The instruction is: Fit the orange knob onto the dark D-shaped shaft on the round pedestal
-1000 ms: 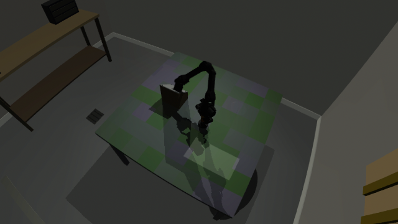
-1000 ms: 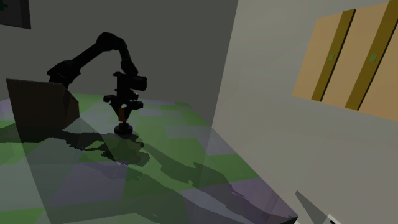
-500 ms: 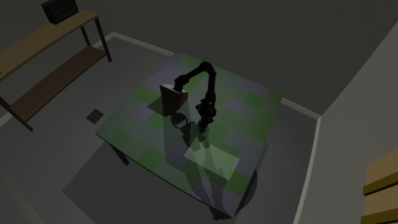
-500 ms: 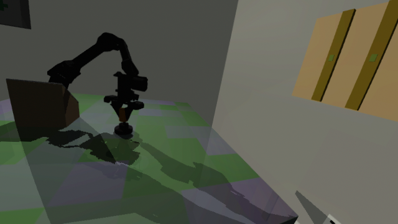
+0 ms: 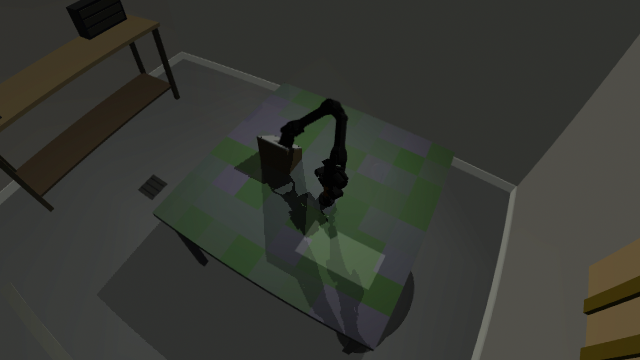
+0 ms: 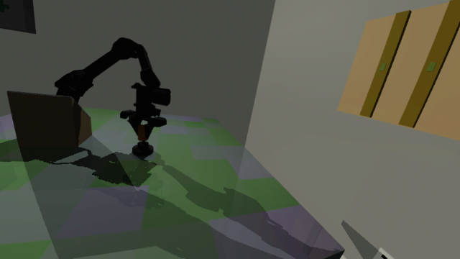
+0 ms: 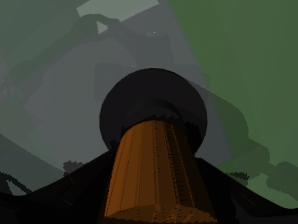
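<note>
Right now the orange knob is 20 mm above my gripper tip. From my gripper tip the other things lie so: dark round pedestal: 40 mm below.
</note>
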